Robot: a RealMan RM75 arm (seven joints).
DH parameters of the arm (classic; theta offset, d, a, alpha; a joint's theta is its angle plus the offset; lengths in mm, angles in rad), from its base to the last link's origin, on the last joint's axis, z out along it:
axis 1: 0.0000 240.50 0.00 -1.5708
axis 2: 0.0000 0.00 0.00 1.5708
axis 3: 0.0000 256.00 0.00 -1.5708
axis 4: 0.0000 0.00 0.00 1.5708
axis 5: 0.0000 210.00 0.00 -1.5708
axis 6: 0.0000 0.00 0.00 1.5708
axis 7: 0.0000 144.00 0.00 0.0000
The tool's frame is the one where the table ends.
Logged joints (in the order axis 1, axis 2, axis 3, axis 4, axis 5, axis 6, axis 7), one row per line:
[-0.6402, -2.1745, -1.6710, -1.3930, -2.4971, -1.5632, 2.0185]
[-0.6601, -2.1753, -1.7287, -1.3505, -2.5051, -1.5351, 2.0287]
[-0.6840, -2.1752, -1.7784, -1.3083, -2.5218, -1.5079, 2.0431]
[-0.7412, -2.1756, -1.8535, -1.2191, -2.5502, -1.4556, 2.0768]
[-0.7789, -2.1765, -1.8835, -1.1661, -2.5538, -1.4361, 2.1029]
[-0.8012, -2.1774, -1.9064, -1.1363, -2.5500, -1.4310, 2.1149]
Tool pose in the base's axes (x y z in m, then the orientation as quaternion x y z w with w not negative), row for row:
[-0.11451, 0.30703, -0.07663, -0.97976, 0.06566, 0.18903, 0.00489]
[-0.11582, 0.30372, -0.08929, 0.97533, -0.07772, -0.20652, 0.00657]
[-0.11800, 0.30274, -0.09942, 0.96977, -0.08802, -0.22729, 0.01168]
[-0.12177, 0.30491, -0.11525, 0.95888, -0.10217, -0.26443, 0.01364]
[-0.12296, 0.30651, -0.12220, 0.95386, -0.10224, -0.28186, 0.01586]
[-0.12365, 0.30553, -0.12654, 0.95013, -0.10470, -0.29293, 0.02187]
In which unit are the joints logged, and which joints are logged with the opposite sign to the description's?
The joints are logged in radians. Opposite sign: axis 3, axis 4, axis 5, axis 6, axis 7.
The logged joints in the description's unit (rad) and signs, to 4 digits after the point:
[-0.6402, -2.1745, 1.6710, 1.3930, 2.4971, 1.5632, -2.0185]
[-0.6601, -2.1753, 1.7287, 1.3505, 2.5051, 1.5351, -2.0287]
[-0.6840, -2.1752, 1.7784, 1.3083, 2.5218, 1.5079, -2.0431]
[-0.7412, -2.1756, 1.8535, 1.2191, 2.5502, 1.4556, -2.0768]
[-0.7789, -2.1765, 1.8835, 1.1661, 2.5538, 1.4361, -2.1029]
[-0.8012, -2.1774, 1.9064, 1.1363, 2.5500, 1.4310, -2.1149]

